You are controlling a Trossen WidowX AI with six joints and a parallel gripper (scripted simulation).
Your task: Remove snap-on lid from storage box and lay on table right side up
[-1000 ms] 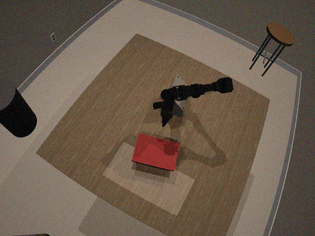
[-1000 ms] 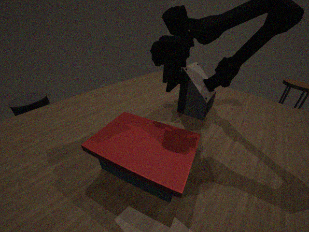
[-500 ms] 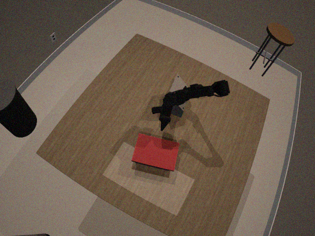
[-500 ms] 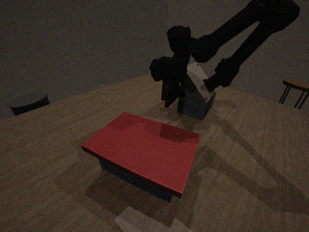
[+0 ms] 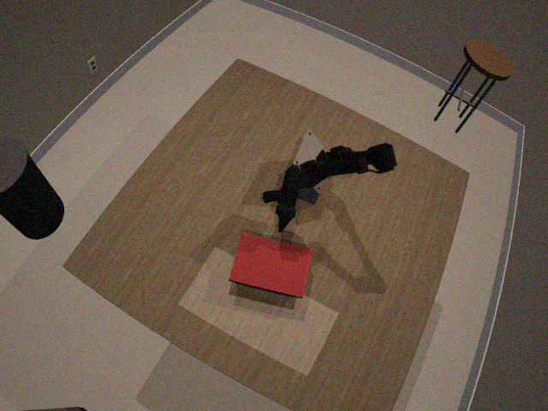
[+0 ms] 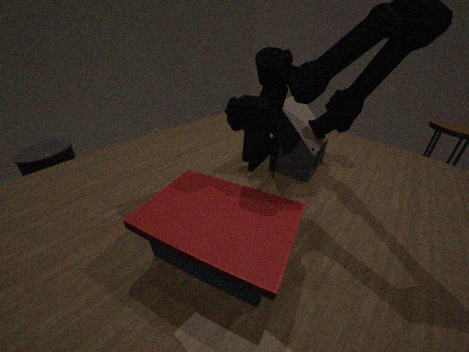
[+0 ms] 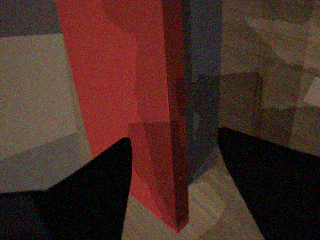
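Now: gripper tip 110 mm short of the red lid, 40 mm to the right of it and 30 mm above it. Also, from my gripper tip: storage box (110 mm ahead, 80 mm below, 40 mm to the left).
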